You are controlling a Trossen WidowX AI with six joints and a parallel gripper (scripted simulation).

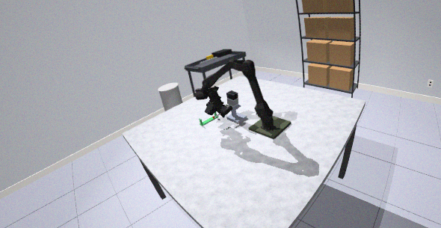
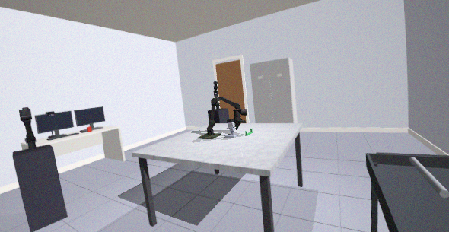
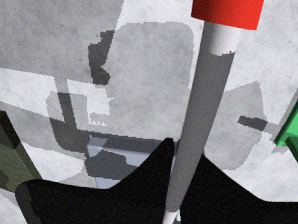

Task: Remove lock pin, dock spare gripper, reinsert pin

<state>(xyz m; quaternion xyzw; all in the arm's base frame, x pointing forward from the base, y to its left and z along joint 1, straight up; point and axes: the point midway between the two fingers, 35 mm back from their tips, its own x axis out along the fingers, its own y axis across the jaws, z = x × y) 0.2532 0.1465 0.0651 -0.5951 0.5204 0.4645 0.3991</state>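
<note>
Right now the mount is 90 mm to the right of my gripper tip. The rest, counted from my gripper tip: green holder 110 mm ahead, 60 mm to the left, 20 mm below; then spare gripper 10 mm ahead, 90 mm to the right, 80 mm above.
</note>
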